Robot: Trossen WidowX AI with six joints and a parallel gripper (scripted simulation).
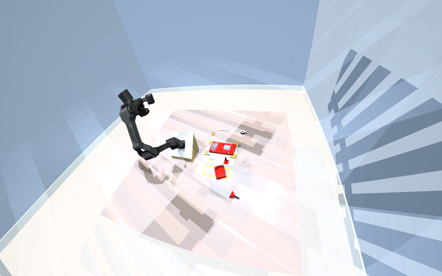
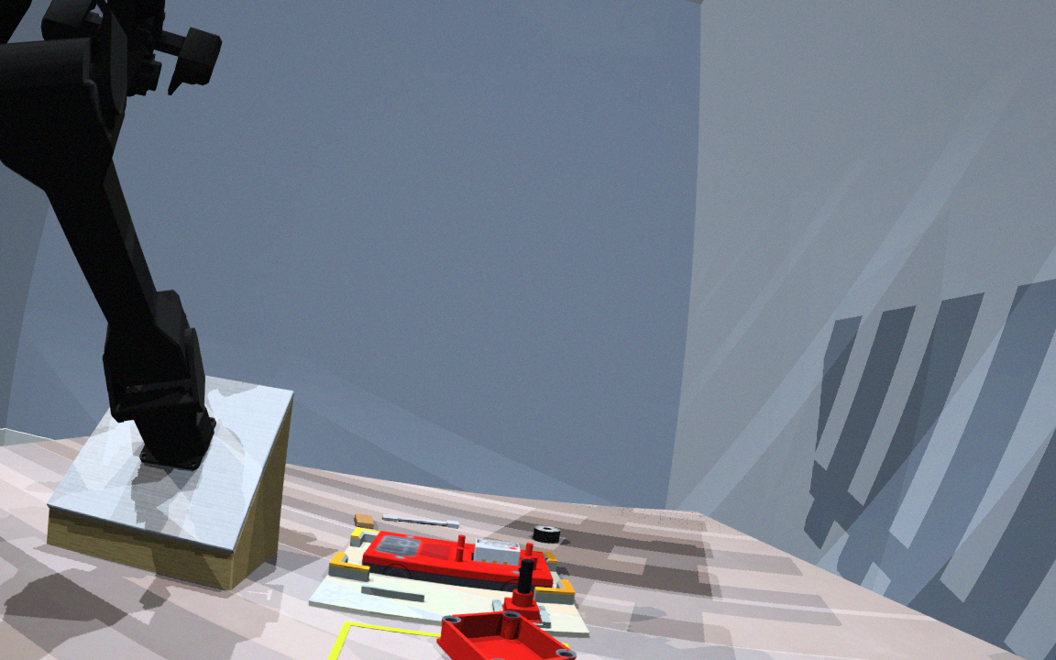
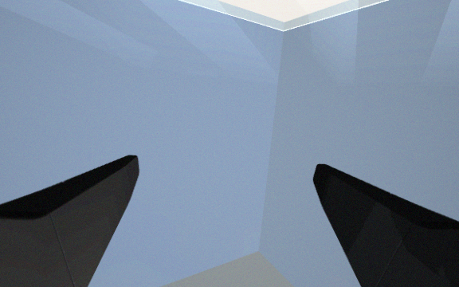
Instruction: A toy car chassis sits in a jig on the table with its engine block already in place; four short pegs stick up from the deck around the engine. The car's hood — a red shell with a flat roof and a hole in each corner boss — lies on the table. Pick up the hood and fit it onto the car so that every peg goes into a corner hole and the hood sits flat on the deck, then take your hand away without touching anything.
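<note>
My gripper tip is now 510 mm short of the red hood, 180 mm to the left of it and 500 mm above it. From my gripper tip the other things lie so: grey engine block 520 mm ahead, 40 mm to the left, 490 mm below; white jig 480 mm ahead, 20 mm to the left, 500 mm below; tan block 350 mm ahead, 220 mm to the left, 510 mm below.
</note>
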